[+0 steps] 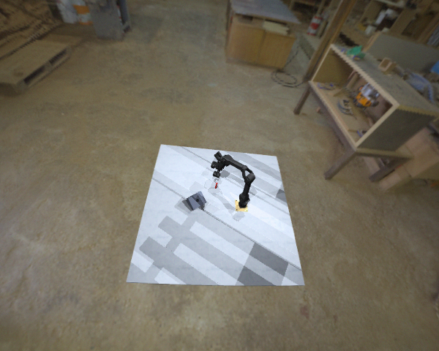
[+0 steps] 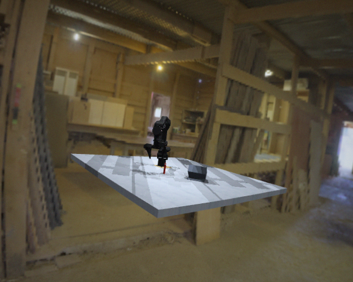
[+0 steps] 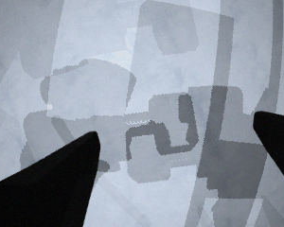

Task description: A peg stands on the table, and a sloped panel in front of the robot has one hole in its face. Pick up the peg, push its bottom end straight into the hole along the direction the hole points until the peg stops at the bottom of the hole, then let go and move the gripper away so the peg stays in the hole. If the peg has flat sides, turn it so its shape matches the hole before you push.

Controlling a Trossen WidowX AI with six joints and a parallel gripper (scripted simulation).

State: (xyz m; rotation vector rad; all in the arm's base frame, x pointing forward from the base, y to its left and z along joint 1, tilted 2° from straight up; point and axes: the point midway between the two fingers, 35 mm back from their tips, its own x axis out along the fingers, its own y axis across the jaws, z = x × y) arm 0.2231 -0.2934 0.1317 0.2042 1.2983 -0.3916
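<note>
The red peg is 11 cm to the left of my gripper tip and 5 cm below it. From my gripper tip the other things lie so: sloped panel (19 cm ahead, 25 cm to the left, 6 cm below).
</note>
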